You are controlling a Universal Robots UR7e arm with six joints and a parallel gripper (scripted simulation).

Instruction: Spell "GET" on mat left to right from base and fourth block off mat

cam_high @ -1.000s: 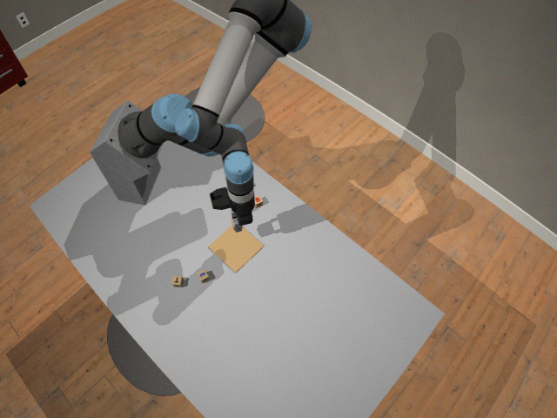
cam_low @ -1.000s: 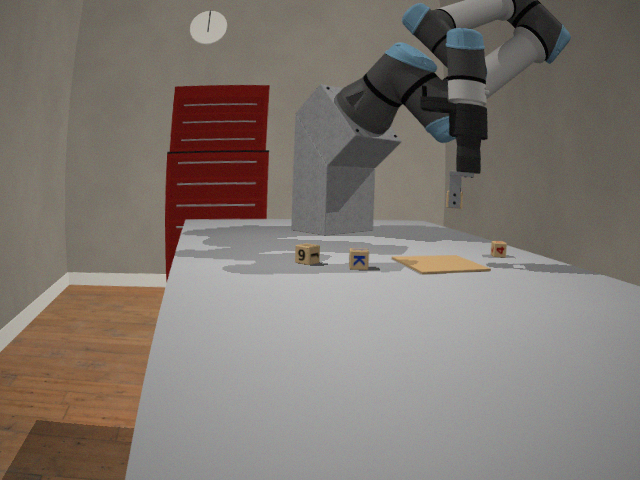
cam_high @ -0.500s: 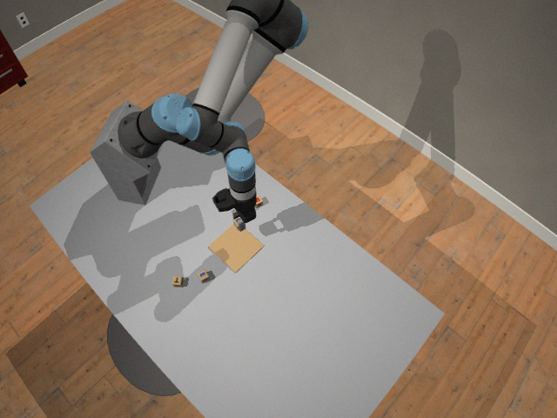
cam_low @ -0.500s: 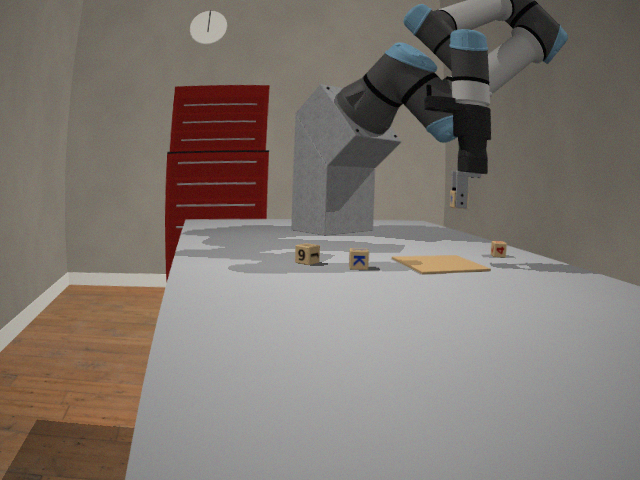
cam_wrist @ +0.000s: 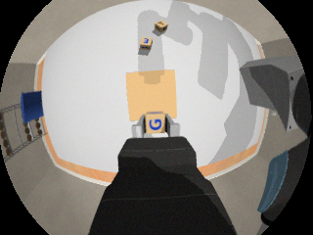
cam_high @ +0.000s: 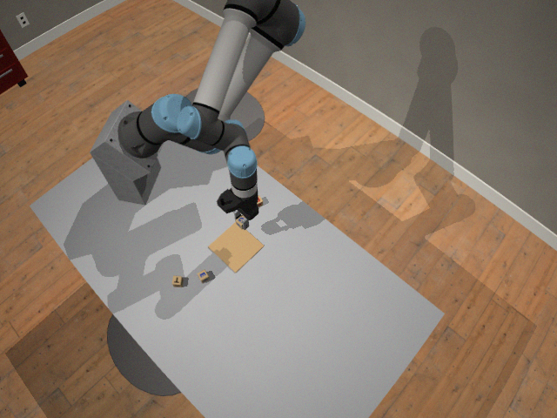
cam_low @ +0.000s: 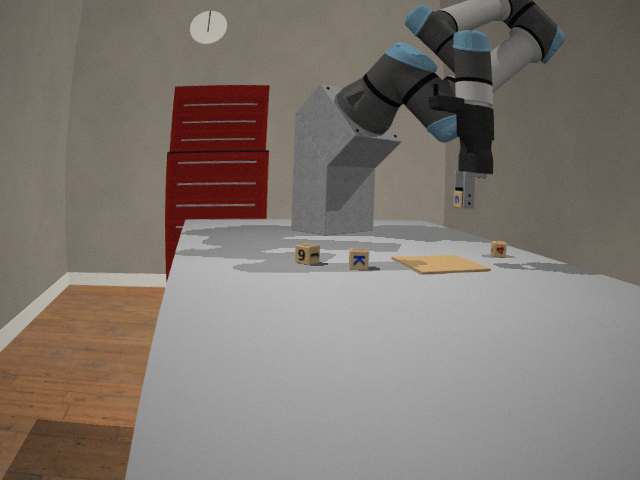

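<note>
Now: the tan mat 20 mm ahead of my hand, 40 mm to the right of it and 120 mm below it. Round my hand: E block 80 mm ahead, 190 mm to the right, 110 mm below.
</note>
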